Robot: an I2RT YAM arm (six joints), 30 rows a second.
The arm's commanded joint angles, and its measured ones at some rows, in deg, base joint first. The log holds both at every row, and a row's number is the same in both.
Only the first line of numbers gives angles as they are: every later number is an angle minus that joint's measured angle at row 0.
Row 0, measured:
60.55, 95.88, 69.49, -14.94, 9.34, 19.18
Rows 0 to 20, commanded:
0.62, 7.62, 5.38, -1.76, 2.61, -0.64
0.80, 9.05, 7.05, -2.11, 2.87, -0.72
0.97, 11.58, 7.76, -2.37, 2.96, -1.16
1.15, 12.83, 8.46, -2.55, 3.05, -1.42
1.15, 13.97, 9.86, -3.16, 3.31, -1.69
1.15, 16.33, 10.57, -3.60, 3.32, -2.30
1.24, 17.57, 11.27, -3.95, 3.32, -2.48
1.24, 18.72, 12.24, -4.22, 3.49, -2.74
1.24, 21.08, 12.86, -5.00, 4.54, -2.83
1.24, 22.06, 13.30, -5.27, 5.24, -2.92
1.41, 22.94, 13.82, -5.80, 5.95, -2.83
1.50, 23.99, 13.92, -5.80, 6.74, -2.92
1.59, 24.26, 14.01, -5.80, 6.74, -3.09
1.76, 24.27, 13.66, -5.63, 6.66, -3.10
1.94, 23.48, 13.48, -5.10, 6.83, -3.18
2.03, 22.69, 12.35, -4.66, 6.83, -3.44
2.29, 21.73, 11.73, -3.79, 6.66, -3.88
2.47, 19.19, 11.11, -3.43, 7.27, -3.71
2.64, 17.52, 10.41, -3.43, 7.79, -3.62
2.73, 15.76, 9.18, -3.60, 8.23, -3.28
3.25, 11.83, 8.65, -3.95, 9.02, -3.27
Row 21, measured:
1.88, 20.69, 10.52, -3.78, 5.32, -3.04
